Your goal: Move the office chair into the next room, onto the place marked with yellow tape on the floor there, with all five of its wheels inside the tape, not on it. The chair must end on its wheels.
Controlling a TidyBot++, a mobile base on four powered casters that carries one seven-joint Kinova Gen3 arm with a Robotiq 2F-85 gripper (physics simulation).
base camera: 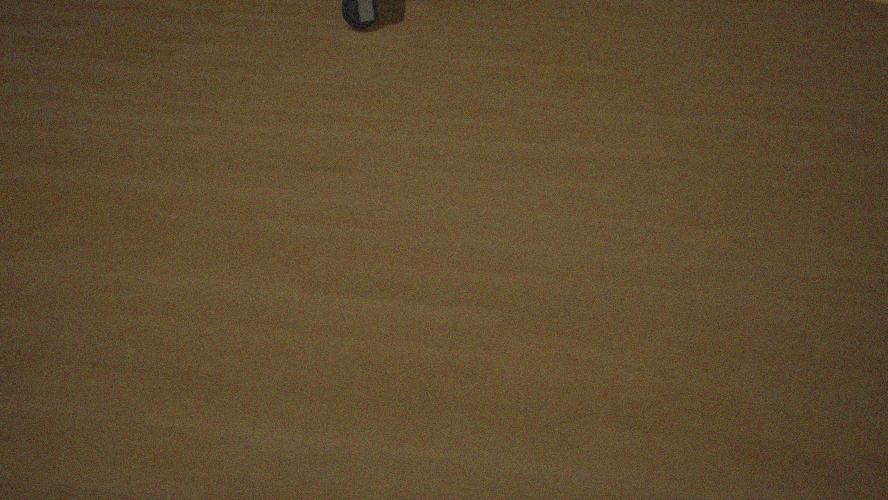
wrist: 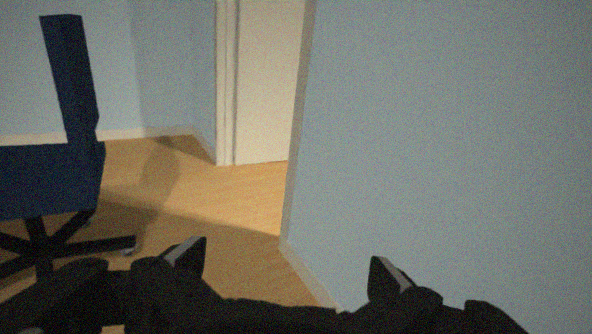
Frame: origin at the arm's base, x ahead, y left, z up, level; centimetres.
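Seen in the pictures: gripper, fingertip midpoint: [wrist: 287,264].
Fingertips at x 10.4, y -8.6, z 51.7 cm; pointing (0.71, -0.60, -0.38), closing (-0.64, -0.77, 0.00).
A point is followed by its place in that frame.
The office chair [wrist: 75,75] @[x 114.0, y -6.9, z 42.8 cm] stands upright on the floor at the left of the wrist view, its dark blue back tall, part of its seat cut off by the left edge. Its black star base [wrist: 95,245] @[x 126.5, y -3.2, z -29.0 cm] shows below the seat, partly behind my gripper. My gripper [wrist: 287,264] @[x 10.4, y -8.6, z 51.7 cm] is open and empty, with the chair to its left and apart from it. In the base camera view, a dark rounded part with a grey face [base camera: 361,11] @[x 99.3, y 14.6, z -36.1 cm] shows at the top edge; it looks like a chair wheel. The yellow tape does not show in either view.
A light blue wall [wrist: 450,150] @[x 28.3, y -69.8, z 41.8 cm] fills the right of the wrist view, its near end edging an opening. A white door frame [wrist: 226,80] @[x 195.7, y -95.6, z 26.0 cm] stands on the opening's far side, with a pale surface [wrist: 267,80] @[x 187.5, y -124.0, z 27.5 cm] beside it. Lit wooden floor [wrist: 240,195] @[x 150.7, y -84.7, z -39.7 cm] runs into the opening.
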